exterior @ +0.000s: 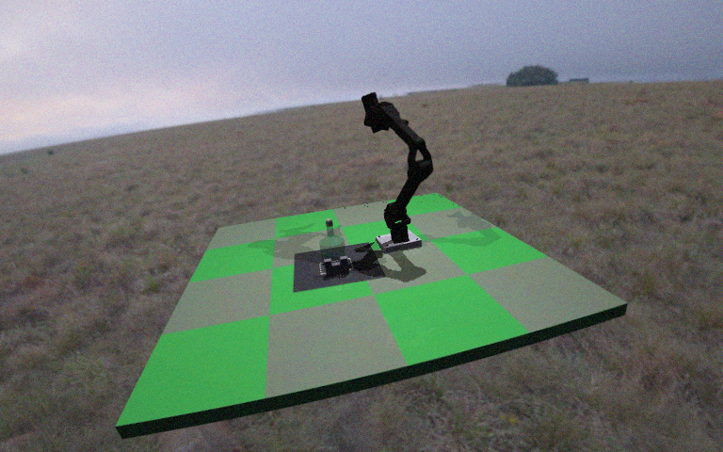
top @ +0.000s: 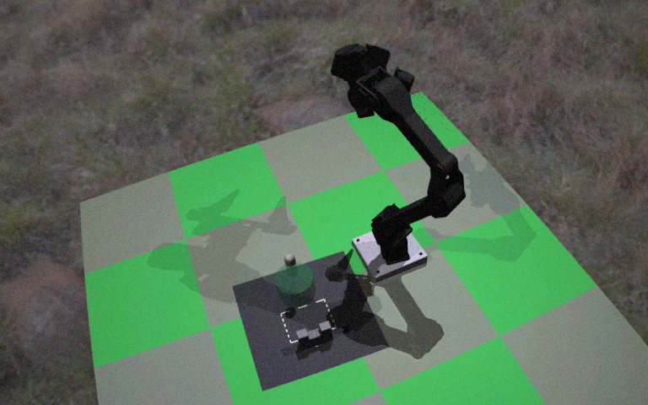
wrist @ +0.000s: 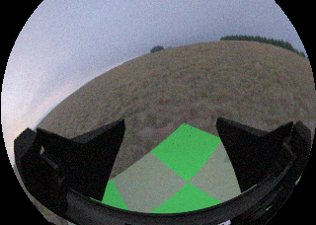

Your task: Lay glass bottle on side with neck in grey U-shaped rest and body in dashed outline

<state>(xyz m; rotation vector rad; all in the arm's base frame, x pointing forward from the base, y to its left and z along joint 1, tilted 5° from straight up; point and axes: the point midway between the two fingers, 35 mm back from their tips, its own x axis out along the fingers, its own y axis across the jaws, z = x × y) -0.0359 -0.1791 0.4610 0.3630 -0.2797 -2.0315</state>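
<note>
My gripper tip is 310 mm short of the green glass bottle, 280 mm to the right of it and 370 mm above it. Also, from my gripper tip: dark mat (300 mm ahead, 350 mm to the left, 470 mm below).
</note>
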